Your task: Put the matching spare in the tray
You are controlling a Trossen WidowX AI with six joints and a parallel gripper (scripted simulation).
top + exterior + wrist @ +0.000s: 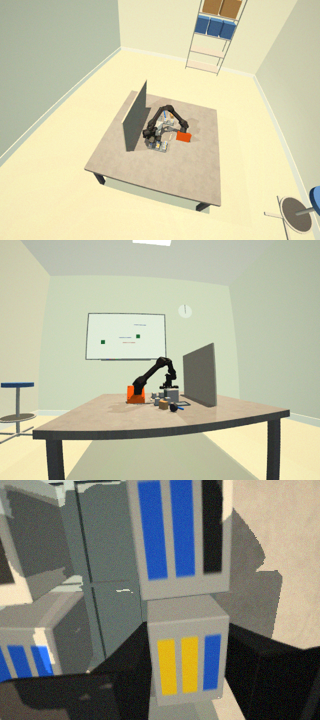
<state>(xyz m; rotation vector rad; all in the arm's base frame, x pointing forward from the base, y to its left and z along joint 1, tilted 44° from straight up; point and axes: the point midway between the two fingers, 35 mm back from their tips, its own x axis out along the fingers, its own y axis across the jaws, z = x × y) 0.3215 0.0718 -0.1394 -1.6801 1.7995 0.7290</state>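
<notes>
Right now my gripper tip is 360 mm to the left of the flat grey tray and 10 mm above it. Round my gripper tip: blue pen 470 mm to the right, 80 mm behind, 10 mm below; then upright grey panel 220 mm ahead, 210 mm above, 170 mm to the right; then white mounted unit 150 mm to the right, 30 mm behind, 30 mm above.
</notes>
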